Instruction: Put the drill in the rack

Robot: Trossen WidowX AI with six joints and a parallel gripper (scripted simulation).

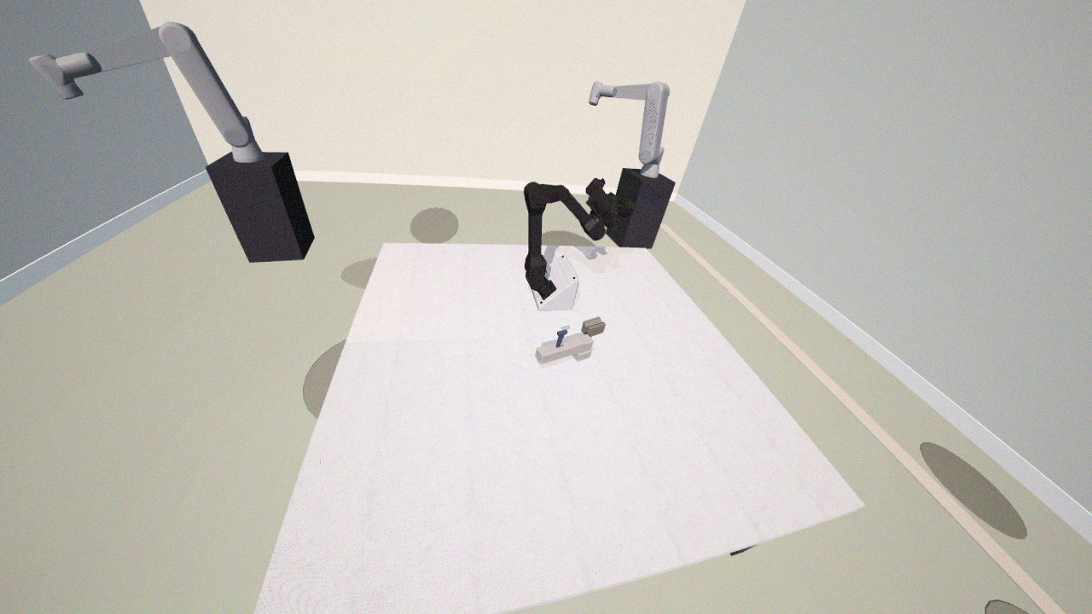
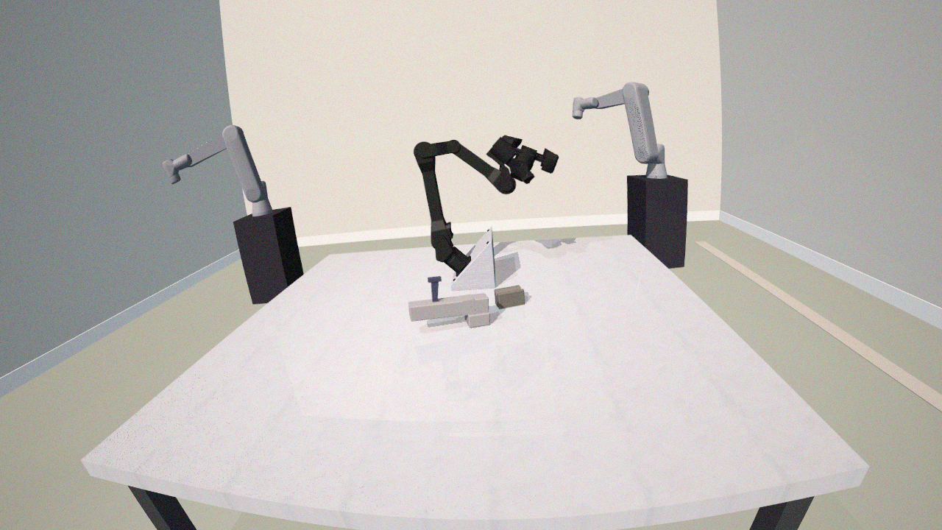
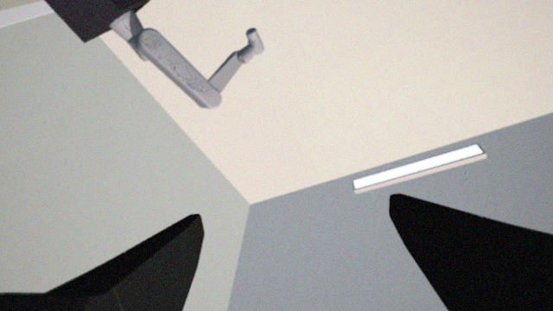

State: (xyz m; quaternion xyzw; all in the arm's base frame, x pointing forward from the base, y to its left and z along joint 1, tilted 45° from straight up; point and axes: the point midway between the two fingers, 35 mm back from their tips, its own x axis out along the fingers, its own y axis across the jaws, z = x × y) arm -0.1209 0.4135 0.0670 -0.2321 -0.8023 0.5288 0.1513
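Now: the dark key 480 mm ahead of my gripper tip, 330 mm to the right of it and 290 mm below it. Also, from my gripper tip: rack: 370 mm below, 360 mm ahead, 150 mm to the right; light grey housing: 470 mm ahead, 350 mm below, 300 mm to the right; drill: 460 mm ahead, 340 mm below, 280 mm to the right.
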